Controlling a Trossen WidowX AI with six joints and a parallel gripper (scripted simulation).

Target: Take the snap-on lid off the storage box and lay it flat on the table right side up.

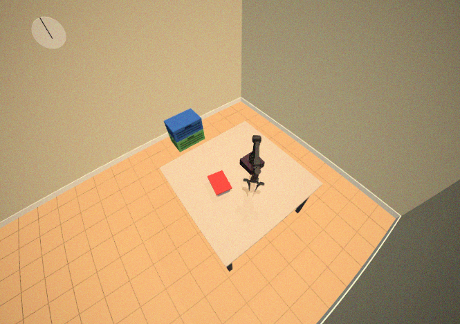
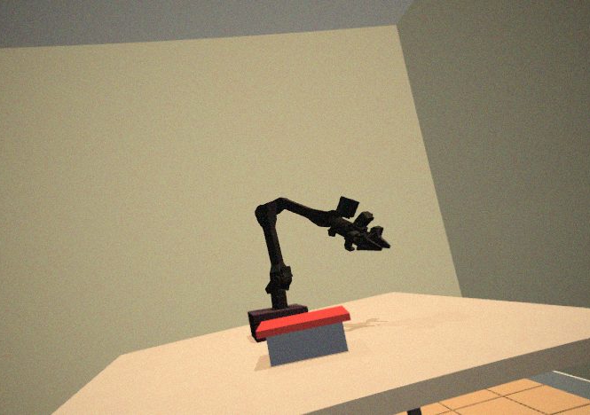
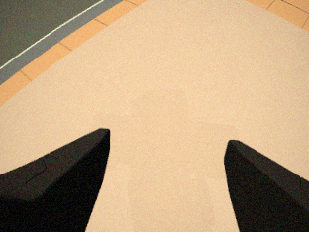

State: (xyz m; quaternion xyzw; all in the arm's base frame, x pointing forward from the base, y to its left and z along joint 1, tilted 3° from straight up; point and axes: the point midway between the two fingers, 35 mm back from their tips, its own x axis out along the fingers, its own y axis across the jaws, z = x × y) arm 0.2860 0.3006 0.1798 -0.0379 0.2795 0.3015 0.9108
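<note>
Now: the red lid 13 cm ahead of my gripper tip, 34 cm to the right of it and 14 cm below it. From my gripper tip the other things lie so: grey-blue box: 13 cm ahead, 34 cm to the right, 19 cm below.
</note>
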